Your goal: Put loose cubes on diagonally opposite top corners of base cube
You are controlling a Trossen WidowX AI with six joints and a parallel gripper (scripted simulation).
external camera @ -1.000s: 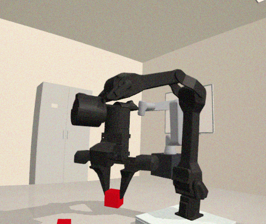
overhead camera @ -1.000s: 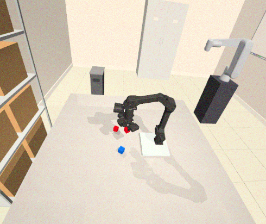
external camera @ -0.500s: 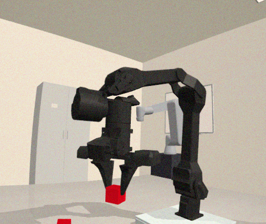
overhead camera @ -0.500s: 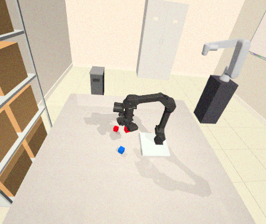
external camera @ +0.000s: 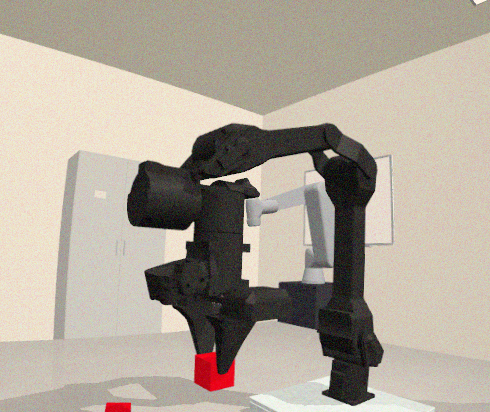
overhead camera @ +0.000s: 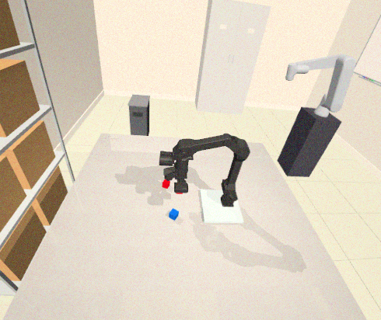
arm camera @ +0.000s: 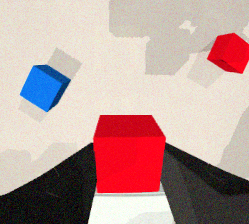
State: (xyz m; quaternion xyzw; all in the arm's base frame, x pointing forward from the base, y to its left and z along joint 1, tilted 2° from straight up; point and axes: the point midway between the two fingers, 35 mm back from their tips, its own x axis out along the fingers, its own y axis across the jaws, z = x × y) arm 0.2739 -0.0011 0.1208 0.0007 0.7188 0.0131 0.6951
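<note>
Right now my gripper tip is 2 cm short of the blue base cube, 8 cm to the right of it and 10 cm above it.
</note>
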